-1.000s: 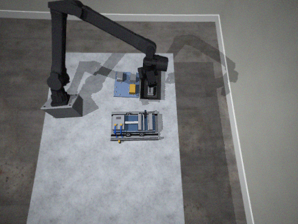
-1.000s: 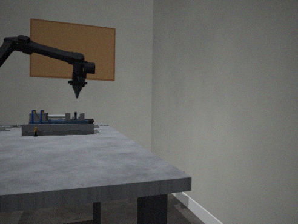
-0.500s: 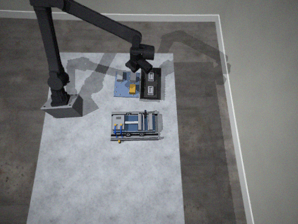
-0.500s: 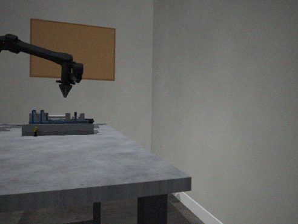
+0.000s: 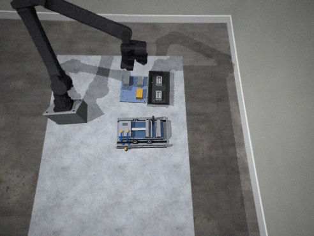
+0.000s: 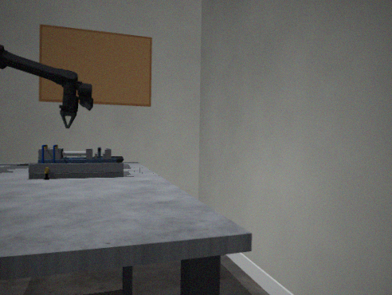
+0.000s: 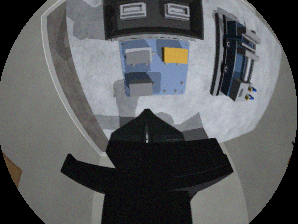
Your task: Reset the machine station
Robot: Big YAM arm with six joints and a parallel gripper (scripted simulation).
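My hand is 3 cm past the gray block, 2 cm to the right of it and 16 cm above it. From my hand the other things lie so: yellow brass blank (4 cm ahead, 9 cm to the right, 16 cm below); then vise (2 cm ahead, 34 cm to the right, 15 cm below); then blue infeed plate (1 cm ahead, 4 cm to the right, 18 cm below).
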